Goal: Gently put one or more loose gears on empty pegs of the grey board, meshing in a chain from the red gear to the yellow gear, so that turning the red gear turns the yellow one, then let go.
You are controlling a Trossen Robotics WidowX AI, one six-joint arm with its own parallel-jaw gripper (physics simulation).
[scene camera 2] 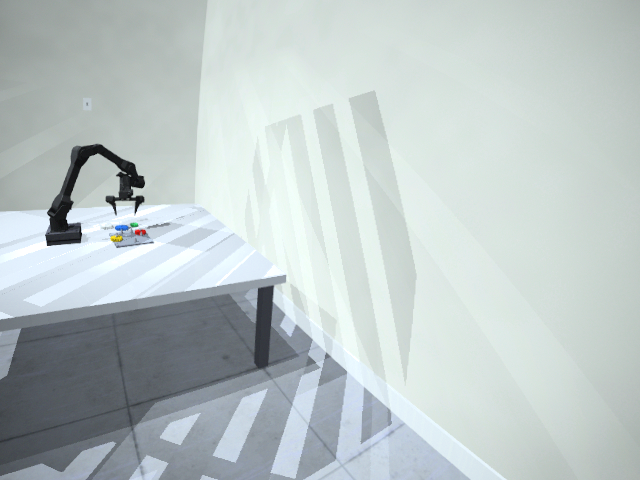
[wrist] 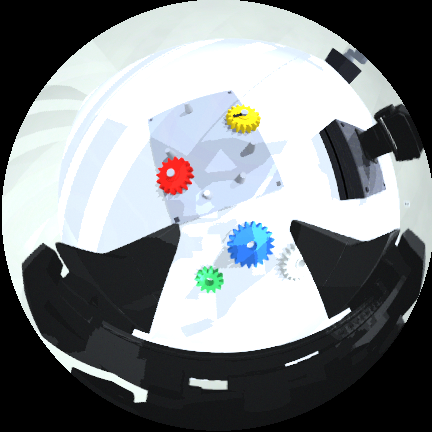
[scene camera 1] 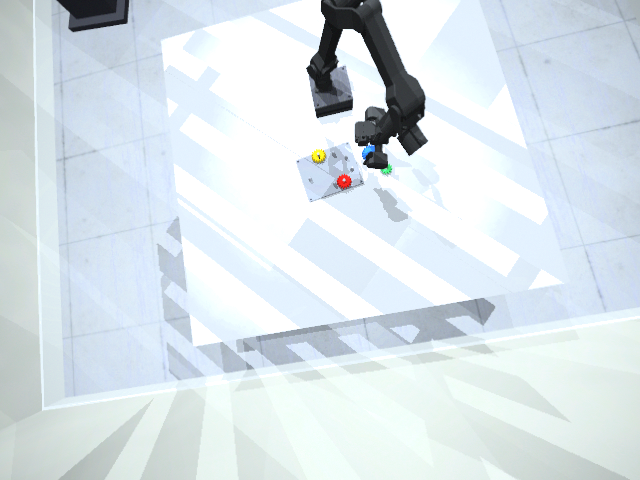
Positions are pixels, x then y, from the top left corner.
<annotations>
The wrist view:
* my gripper: 236,227
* white gear: 293,266, on the table
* blue gear: 250,255, on the table
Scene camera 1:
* my gripper: 363,151
</annotations>
